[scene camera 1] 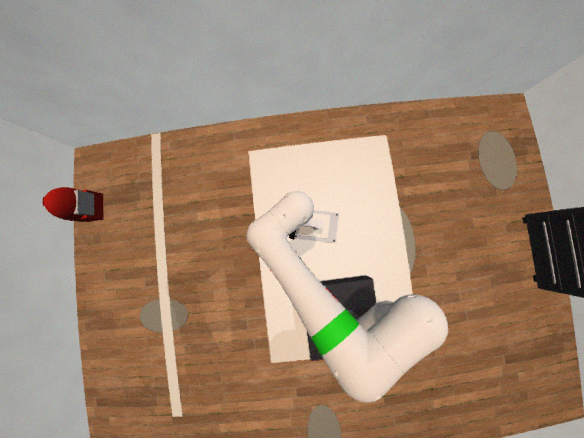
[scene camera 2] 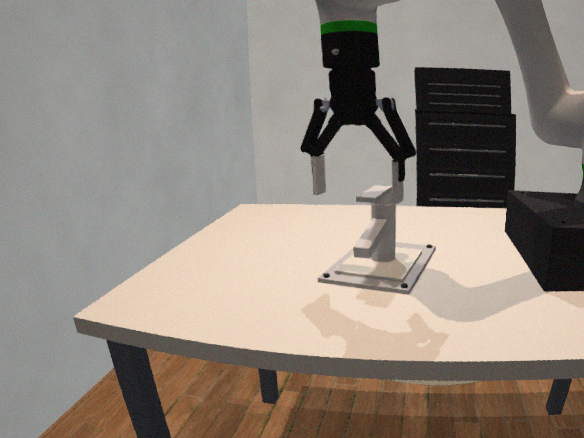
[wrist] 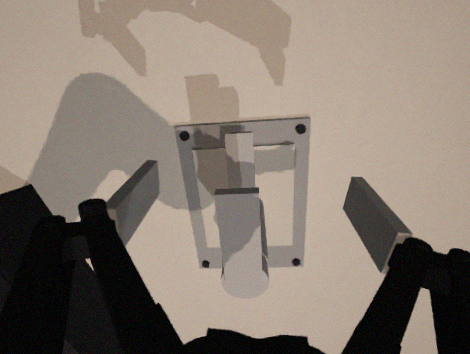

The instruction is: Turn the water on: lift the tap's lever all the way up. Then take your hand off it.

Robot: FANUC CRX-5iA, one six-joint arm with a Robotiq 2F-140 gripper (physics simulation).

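The grey tap stands upright on its base plate. Its flat lever sits on top of the column and looks about level, above the spout. My gripper points down, wide open and empty. In the wrist view the lever lies between the two spread fingers, with a gap on each side. In scene camera 2 the right finger overlaps the top of the tap, with its tip near lever height. In scene camera 1 the arm hides the gripper and part of the tap.
The tap's plate lies on the pale table. The arm's dark base box stands on the same table. A black slatted unit stands beyond the table. A red object is at the far left.
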